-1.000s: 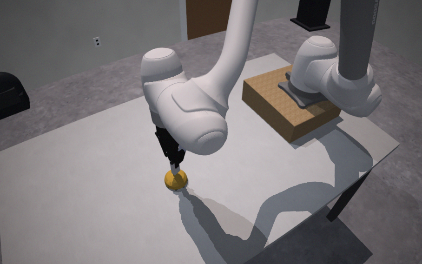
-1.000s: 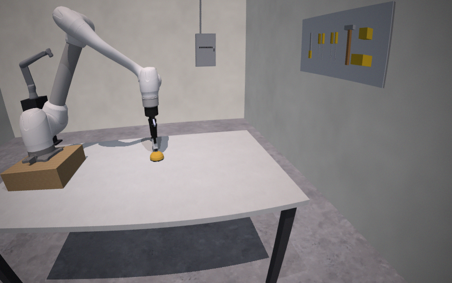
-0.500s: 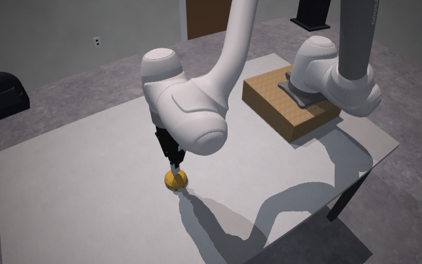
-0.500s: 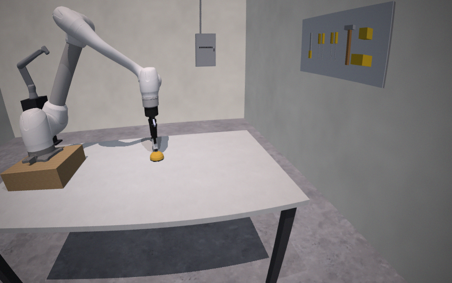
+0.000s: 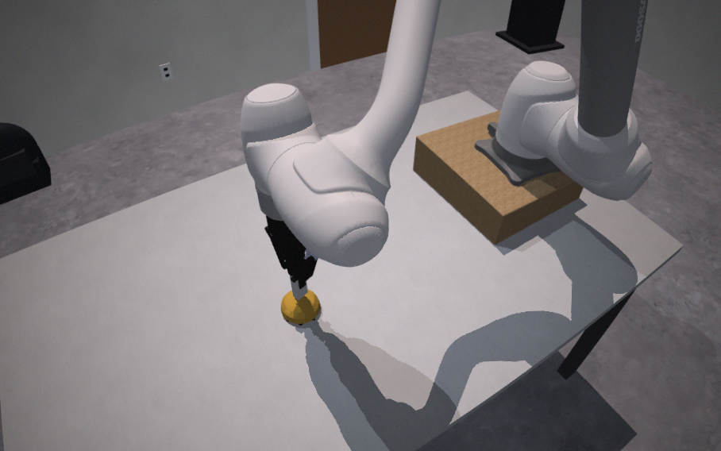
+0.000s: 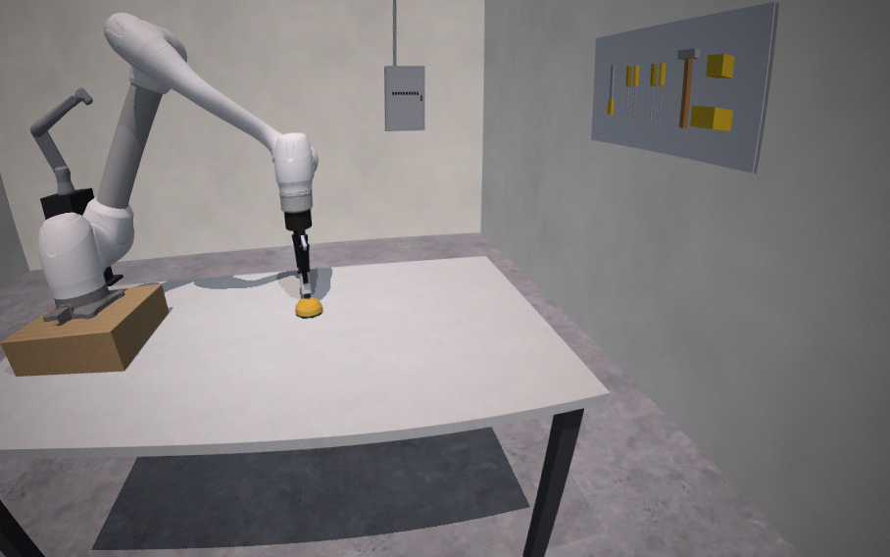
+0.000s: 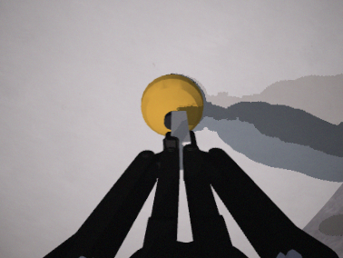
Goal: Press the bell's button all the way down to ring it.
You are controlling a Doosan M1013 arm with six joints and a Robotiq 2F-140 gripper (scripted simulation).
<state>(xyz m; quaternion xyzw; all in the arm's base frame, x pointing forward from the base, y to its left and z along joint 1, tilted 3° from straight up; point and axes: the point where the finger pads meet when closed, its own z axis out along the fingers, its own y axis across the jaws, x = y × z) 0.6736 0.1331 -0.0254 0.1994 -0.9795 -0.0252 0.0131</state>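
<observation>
Right now the black button is 10 mm to the right of my hand and 40 mm below it. From my hand the other things lie so: bell (10 mm to the right, 60 mm below).
</observation>
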